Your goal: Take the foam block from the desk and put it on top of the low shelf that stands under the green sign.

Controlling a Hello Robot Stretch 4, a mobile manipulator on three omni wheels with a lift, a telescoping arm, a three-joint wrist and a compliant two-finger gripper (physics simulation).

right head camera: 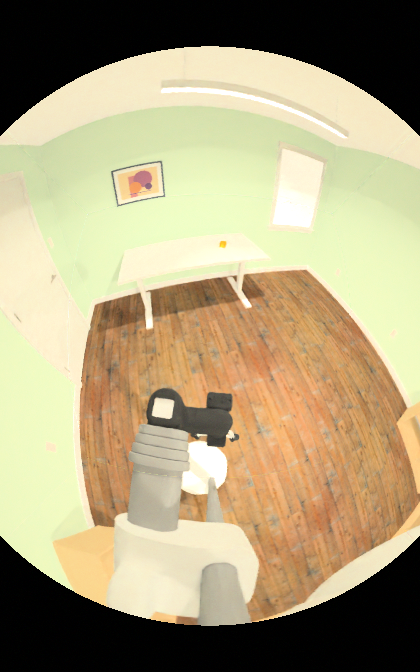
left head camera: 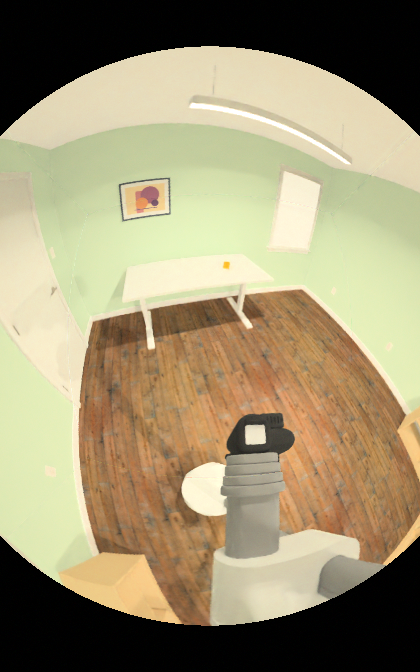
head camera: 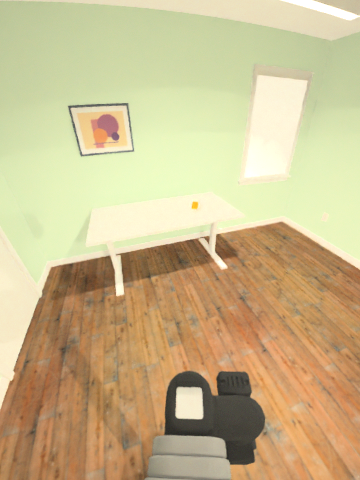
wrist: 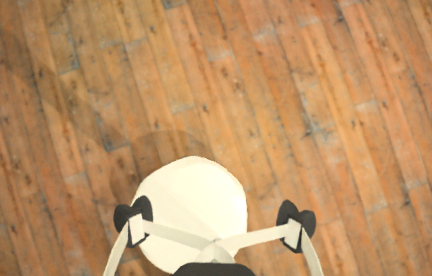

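Pixels of known places: gripper, fingertip midpoint: (wrist: 214,214); robot's base at its link origin: (wrist: 193,208).
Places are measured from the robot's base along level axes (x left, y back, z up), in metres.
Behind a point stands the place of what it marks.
Note:
The foam block (head camera: 195,205) @[y -1.982, x -0.081, z 0.729 m] (left head camera: 226,265) (right head camera: 223,244) is small and orange and lies on the right half of the white desk (head camera: 150,216) @[y -1.792, x 0.386, z 0.692 m] (left head camera: 170,277) (right head camera: 170,257) by the far wall. My gripper (right head camera: 215,436) (wrist: 214,214) @[y -0.172, x -0.087, z 0.840 m] is open and empty, its two dark fingertips wide apart in the wrist view. It points down over the floor, well short of the desk. In the head view and left head view the wrist hides the fingers. The green sign does not show, and I cannot tell whether a shelf in view is the one under it.
My round white base (left head camera: 202,490) (right head camera: 212,467) (wrist: 200,195) @[y -0.083, x -0.039, z 0.187 m] is below the gripper. Parts of wooden shelves (left head camera: 102,570) (right head camera: 80,545) show at the lower left and at the right edge. A wooden floor (head camera: 200,325) @[y -1.042, x -0.114, z -0.028 m] lies between base and desk. A door (left head camera: 35,300) is at left.

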